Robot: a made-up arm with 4 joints. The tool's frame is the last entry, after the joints.
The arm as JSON. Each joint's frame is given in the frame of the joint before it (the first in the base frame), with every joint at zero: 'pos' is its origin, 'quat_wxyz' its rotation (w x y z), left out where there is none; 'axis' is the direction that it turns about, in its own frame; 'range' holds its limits. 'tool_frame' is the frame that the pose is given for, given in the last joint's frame.
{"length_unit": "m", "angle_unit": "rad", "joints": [
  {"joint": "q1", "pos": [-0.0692, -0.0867, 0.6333], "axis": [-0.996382, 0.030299, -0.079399], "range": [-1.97, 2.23]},
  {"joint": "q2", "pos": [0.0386, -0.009, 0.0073], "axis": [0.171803, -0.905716, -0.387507], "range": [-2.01, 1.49]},
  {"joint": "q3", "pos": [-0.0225, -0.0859, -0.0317], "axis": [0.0, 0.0, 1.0], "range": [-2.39, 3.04]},
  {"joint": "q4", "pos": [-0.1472, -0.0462, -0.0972], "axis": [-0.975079, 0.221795, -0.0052], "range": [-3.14, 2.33]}
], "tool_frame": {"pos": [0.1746, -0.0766, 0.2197], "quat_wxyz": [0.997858, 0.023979, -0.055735, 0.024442]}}
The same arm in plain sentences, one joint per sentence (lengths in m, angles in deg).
The arm has four revolute joints in a row. What follows holds with every joint at zero, and every direction is one of the base frame's. Joint 1 sits 0.0692 m along -x and 0.0867 m along -y and 0.6333 m along +z from the base frame's origin and rotates about the direction (-0.996382, 0.030299, -0.079399), from -112.87 to 127.77 deg. Joint 2 sits 0.0386 m along +x and 0.009 m along -y and 0.0073 m along +z from joint 1 and rotates about the direction (0.171803, -0.905716, -0.387507), from -115.16 to 85.37 deg. Joint 3 sits 0.0225 m along -x and 0.0859 m along -y and 0.0317 m along -z from joint 2 and rotates about +z, from -136.94 to 174.18 deg. Joint 4 sits 0.1472 m along -x and 0.0462 m along -y and 0.0972 m along -z from joint 3 and rotates about the direction (-0.975079, 0.221795, -0.0052), from -179.91 to 133.5 deg. The tool frame, which is the frame that the pose is given for, sits 0.1746 m along +x and 0.0766 m along -y and 0.2197 m along +z from joint 4; its axes are the base frame's turned by roll 2.6, pitch -6.45 and yaw 2.66 deg (as in URDF: about the fixed x, then y, then z).
